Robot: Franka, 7 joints.
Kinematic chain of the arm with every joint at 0, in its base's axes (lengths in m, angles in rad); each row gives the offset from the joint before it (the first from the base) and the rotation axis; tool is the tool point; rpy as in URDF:
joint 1: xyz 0 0 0.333 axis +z
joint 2: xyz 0 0 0 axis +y
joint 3: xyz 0 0 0.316 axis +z
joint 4: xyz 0.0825 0 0 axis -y
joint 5: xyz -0.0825 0 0.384 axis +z
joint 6: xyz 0 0 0 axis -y
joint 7: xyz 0.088 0 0 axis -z
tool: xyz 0 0 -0.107 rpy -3.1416 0 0
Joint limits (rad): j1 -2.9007..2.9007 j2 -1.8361..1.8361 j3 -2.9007..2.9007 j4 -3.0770..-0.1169 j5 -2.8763..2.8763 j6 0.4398..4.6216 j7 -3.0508..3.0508
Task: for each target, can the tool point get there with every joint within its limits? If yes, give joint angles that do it. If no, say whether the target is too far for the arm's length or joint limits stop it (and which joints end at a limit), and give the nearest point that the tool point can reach.
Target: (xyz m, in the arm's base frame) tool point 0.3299 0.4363 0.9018
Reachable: yes | joints -1.2016 -0.8344 1.2118 -1.1192 -1.1883 2.0527 -0.7052
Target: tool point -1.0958 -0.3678 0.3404
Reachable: no: too far | nearest point -0.8133 -0.2730 0.3385 | short by 0.298 m
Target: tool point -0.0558 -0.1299 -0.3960
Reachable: no: joint limits stop it (at a limit: joint 2) | nearest point -0.0609 -0.1417 -0.3448 | short by 0.053 m
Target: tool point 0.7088 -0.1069 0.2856
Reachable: yes | joints -2.3111 -1.3914 1.7638 -1.5965 1.1078 2.4411 -0.4708
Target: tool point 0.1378 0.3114 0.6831
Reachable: yes | joints 2.4355 -1.0599 -0.5282 -2.1476 2.1223 3.5321 -0.3174
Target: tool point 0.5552 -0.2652 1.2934
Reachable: no: too far | nearest point 0.4176 -0.1995 1.0554 | short by 0.283 m
